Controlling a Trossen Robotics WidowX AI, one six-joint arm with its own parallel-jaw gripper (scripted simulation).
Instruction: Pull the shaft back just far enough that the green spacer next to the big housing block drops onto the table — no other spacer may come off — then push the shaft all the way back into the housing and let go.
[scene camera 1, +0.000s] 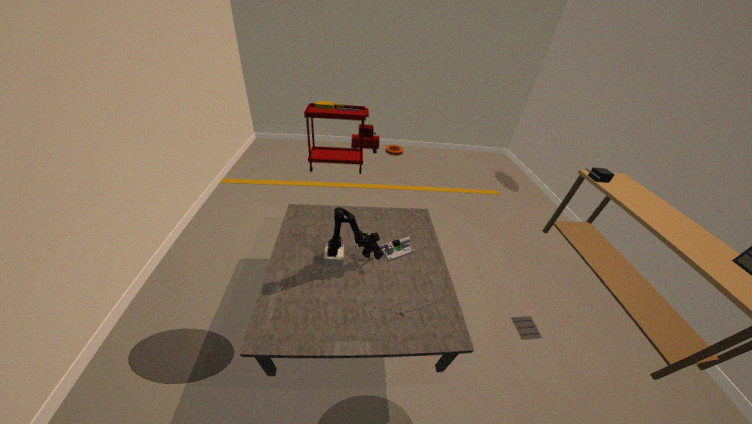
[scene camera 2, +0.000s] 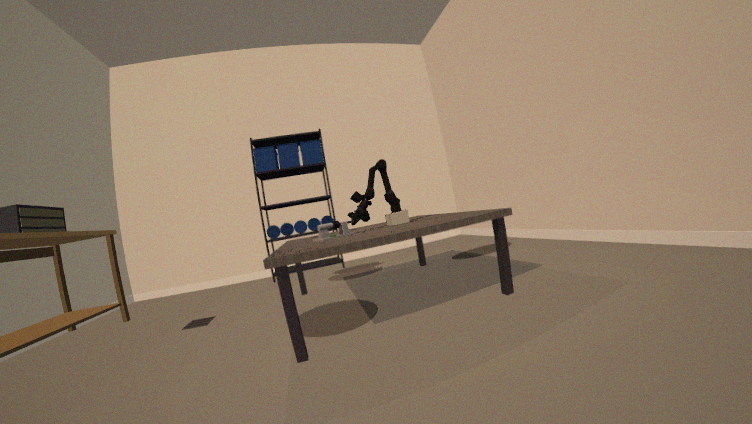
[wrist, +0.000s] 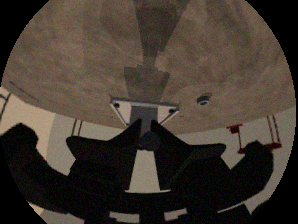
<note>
I see my gripper (wrist: 146, 122) and a housing block (wrist: 129, 111).
</note>
